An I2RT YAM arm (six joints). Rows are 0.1 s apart.
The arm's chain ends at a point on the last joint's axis. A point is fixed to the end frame.
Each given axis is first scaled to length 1.
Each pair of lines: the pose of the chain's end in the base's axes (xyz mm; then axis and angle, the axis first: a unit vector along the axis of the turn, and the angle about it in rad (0 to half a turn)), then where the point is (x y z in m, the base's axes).
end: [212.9, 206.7, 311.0, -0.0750, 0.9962, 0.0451, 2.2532]
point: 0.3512 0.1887 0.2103
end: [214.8, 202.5, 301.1, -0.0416, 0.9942, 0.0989, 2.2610]
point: 0.3514 0.1945 0.1968
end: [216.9, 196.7, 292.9, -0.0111, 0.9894, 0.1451, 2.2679]
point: 0.3523 0.1974 0.1867
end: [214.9, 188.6, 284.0, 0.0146, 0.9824, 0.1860, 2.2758]
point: 0.3493 0.1974 0.1770
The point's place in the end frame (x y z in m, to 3 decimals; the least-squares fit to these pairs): -0.006 -0.041 0.167
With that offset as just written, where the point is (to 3 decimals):
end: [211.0, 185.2, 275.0, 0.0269, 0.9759, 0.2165, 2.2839]
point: 0.345 0.201 0.168
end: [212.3, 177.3, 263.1, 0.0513, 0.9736, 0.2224, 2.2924]
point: 0.345 0.192 0.154
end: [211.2, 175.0, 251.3, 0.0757, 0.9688, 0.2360, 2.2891]
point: 0.344 0.190 0.143
